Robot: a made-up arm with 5 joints.
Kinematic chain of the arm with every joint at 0, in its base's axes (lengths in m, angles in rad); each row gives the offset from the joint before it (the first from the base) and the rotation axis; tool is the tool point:
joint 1: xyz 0 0 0.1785 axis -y
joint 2: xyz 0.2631 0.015 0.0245 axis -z
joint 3: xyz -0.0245 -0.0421 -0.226 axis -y
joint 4: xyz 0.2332 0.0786 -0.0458 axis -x
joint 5: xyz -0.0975 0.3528 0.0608 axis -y
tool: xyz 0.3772 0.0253 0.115
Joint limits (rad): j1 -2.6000..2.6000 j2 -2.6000..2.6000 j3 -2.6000..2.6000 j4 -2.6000..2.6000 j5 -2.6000..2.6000
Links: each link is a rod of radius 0.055 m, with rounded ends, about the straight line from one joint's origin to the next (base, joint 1, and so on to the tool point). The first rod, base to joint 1, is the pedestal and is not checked.
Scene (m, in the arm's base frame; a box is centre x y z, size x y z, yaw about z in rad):
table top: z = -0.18
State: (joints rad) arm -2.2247 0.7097 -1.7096 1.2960 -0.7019
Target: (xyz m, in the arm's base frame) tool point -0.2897 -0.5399 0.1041
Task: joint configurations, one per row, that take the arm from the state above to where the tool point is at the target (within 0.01 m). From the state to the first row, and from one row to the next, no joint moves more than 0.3 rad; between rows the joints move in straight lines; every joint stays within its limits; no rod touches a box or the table.
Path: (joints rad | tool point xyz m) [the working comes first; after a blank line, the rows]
Joints at the target: -1.6512 -0.6068 -2.1387 1.8752 -1.4405
Straight joint move there: clear.

1: -2.1100 0.4464 -1.7954 1.4118 -0.8496 | -0.3472 0.2134 0.6933
2: -1.9953 0.1831 -1.8812 1.5277 -0.9973 | -0.3098 -0.0197 0.6721
3: -1.8806 -0.0802 -1.9670 1.6435 -1.1451 | -0.3089 -0.2541 0.5597
4: -1.7659 -0.3435 -2.0529 1.7594 -1.2928 | -0.3123 -0.4397 0.3599
5: -1.6512 -0.6068 -2.1387 1.8752 -1.4405 | -0.2897 -0.5399 0.1041

